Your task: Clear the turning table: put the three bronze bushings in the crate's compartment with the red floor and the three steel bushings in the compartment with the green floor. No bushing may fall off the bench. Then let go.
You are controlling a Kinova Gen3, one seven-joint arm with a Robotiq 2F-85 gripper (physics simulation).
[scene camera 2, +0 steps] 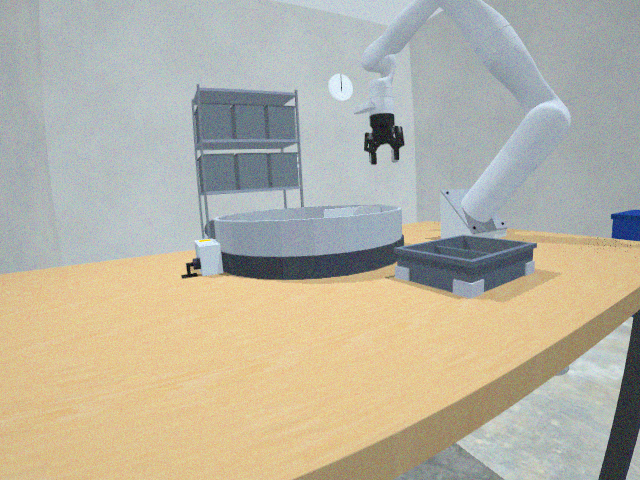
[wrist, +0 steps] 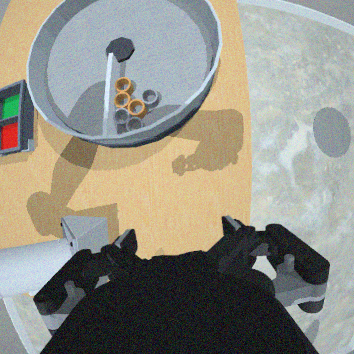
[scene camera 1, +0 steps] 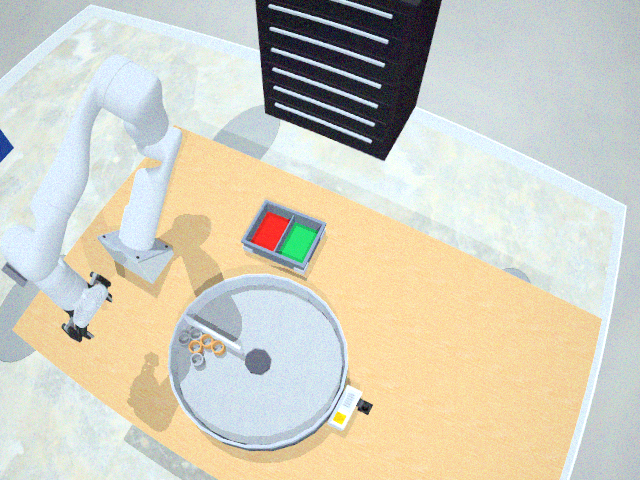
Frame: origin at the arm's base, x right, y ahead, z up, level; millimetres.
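Where they show: gripper, fingertip midpoint: [scene camera 2: 384,163] [wrist: 178,232] [scene camera 1: 100,317]; arm's base at its link origin: [scene camera 2: 475,209] [scene camera 1: 137,242].
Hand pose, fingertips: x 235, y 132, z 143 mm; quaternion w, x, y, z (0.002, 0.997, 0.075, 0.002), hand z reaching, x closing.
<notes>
Things, the pixels of their top centre, and the offset from my fingertips. "*": a spot on its surface instead. Level surfaces: height alone.
- grey crate at its top centre: [scene camera 2: 466,245] [scene camera 1: 283,231] dz -171, dx -470, dy +198 mm
- bare red floor at its surface level: dz -215 mm
- white box at a spot on its surface: [scene camera 2: 208,258] * dz -188, dx -180, dy +561 mm
- bench at its surface level: dz -221 mm
Three bronze bushings [scene camera 1: 218,352] [wrist: 137,114] and three steel bushings [scene camera 1: 197,366] [wrist: 150,103] stand bunched on the grey turning table [scene camera 1: 289,403] [scene camera 2: 310,240] [wrist: 170,40], beside its white bar [scene camera 1: 214,332] [scene camera 2: 338,212] [wrist: 108,95]. Two steel ones are nearest the rim; the third is slightly apart. The rim hides the bushings in scene camera 2. The grey crate [scene camera 1: 273,259] [scene camera 2: 429,272] shows bare red floor [scene camera 1: 269,230] [wrist: 9,136] and bare green floor [scene camera 1: 299,242] [wrist: 11,106]. My gripper [scene camera 1: 99,316] [scene camera 2: 384,161] [wrist: 178,232] is open and empty, high up and off to the table's side.
A high rim surrounds the turning table. A white box [scene camera 1: 345,408] [scene camera 2: 208,258] with a black fitting stands against its outside. The arm's base [scene camera 1: 139,258] [scene camera 2: 454,219] is on the bench [scene camera 1: 439,335] [scene camera 2: 206,361]. A black drawer cabinet [scene camera 1: 330,67] stands beyond the bench edge.
</notes>
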